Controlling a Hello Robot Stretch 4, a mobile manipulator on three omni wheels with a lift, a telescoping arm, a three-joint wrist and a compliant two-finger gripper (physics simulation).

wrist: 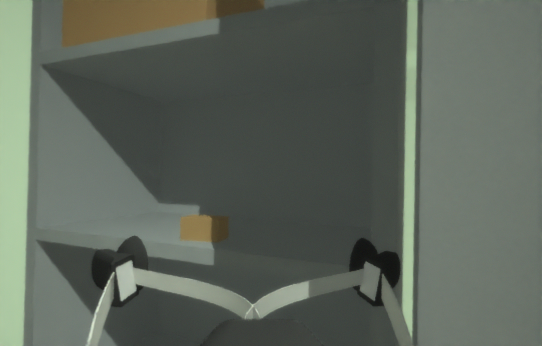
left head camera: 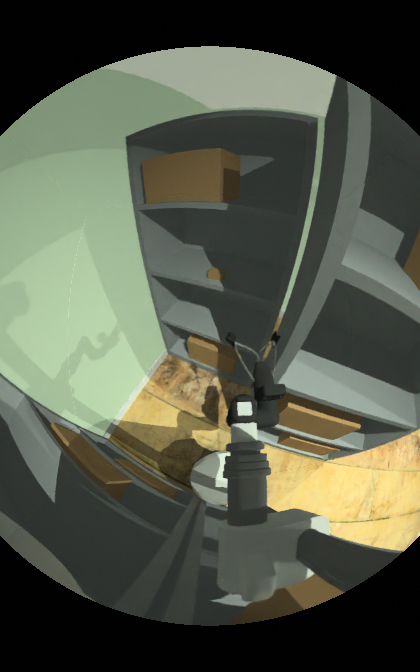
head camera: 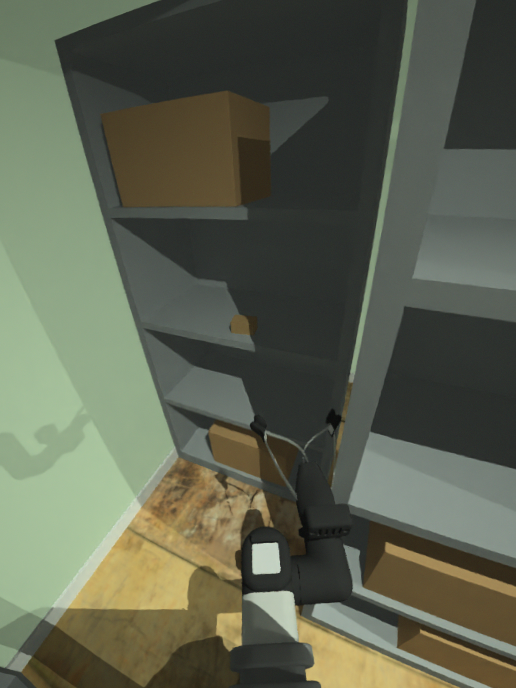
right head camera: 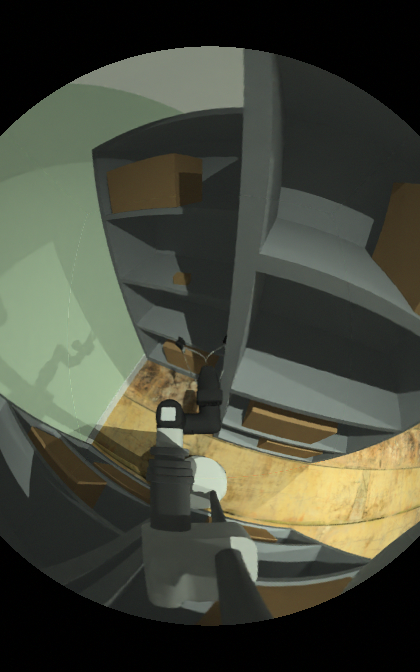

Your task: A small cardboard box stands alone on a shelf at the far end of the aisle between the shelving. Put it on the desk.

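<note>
A small cardboard box stands near the front edge of a middle shelf in the far shelf unit. My gripper is wide open and empty, in front of that unit. In the head camera view it is below and to the right of the small box. In the wrist view the box shows beyond the fingertips, left of the middle between them. The desk does not show in these views.
A big box stands on the shelf above, another box at the bottom of the unit. A second shelf unit stands close on the right, with boxes low down. A green wall is on the left.
</note>
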